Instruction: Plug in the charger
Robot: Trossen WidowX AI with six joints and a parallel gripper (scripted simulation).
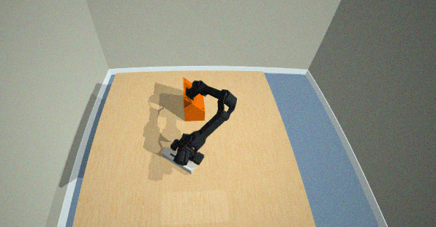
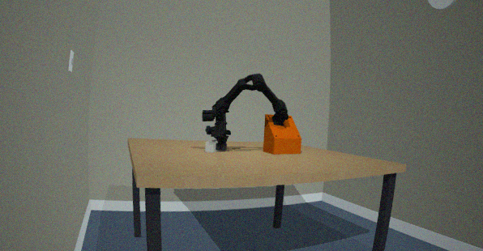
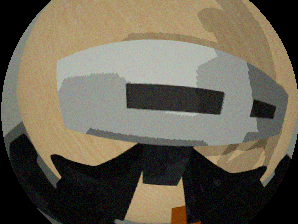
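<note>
My gripper tip is now 1 cm short of the dark block, 1 cm to the left of it and 1 cm below it.
</note>
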